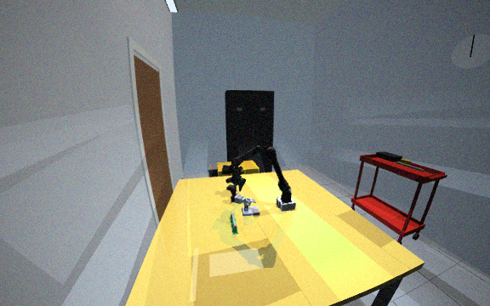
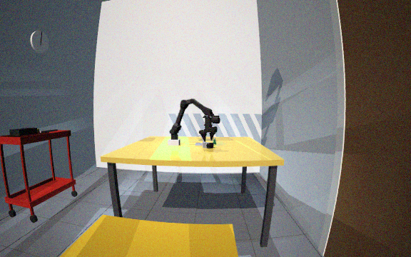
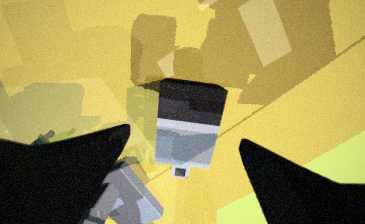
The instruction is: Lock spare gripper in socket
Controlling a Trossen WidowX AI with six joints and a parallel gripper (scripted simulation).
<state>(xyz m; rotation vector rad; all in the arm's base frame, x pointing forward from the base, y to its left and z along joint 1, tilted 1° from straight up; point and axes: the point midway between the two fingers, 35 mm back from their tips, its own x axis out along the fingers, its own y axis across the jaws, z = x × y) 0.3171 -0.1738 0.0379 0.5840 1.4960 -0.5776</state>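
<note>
My gripper tip is now 1 cm past the spare gripper, 1 cm to the right of it and 4 cm above it. The rest, counted from my gripper tip: green bracket (8 cm ahead, 27 cm to the left, 4 cm below); then mount (5 cm behind, 16 cm to the left, 1 cm below).
</note>
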